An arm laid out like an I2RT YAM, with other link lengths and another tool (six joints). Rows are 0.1 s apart.
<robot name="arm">
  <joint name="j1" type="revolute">
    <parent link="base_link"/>
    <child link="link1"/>
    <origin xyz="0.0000 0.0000 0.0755" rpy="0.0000 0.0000 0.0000"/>
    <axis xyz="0 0 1"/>
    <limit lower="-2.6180" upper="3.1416"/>
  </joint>
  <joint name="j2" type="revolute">
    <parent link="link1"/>
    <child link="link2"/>
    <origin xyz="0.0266 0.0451 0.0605" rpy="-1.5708 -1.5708 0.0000"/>
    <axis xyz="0 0 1"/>
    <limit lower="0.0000" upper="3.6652"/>
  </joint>
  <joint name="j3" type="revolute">
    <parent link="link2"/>
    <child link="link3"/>
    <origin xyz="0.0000 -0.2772 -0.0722" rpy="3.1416 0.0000 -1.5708"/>
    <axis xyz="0 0 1"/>
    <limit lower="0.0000" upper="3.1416"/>
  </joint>
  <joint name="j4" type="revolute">
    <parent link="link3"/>
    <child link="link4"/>
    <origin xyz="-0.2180 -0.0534 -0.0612" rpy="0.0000 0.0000 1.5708"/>
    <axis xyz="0 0 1"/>
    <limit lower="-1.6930" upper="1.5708"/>
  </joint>
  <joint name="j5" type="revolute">
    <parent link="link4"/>
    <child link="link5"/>
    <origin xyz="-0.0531 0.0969 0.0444" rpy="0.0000 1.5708 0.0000"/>
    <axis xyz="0 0 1"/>
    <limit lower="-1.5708" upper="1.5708"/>
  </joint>
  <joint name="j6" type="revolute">
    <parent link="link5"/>
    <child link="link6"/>
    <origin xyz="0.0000 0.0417 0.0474" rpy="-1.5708 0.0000 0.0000"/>
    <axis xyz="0 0 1"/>
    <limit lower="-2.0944" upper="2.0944"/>
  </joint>
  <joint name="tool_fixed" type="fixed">
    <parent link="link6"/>
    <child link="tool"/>
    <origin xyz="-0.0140 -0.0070 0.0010" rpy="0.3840 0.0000 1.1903"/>
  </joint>
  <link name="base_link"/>
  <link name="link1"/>
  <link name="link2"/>
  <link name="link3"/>
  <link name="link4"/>
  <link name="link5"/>
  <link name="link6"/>
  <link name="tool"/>
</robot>
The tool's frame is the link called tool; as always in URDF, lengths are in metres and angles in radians.
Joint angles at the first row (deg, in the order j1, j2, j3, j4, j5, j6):
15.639 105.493 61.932 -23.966 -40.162 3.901
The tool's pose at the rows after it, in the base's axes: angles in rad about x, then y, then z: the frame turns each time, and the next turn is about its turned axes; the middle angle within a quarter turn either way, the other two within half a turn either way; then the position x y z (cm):
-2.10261 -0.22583 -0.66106 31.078 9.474 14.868
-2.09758 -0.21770 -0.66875 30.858 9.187 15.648
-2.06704 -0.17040 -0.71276 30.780 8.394 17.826
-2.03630 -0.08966 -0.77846 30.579 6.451 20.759
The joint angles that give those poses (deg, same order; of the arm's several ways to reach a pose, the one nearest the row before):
15.749 105.667 59.549 -28.840 -40.053 3.728
15.334 104.050 59.548 -29.910 -40.315 3.509
13.824 99.852 59.549 -30.131 -41.649 3.573
10.284 94.148 59.702 -30.807 -43.069 2.656

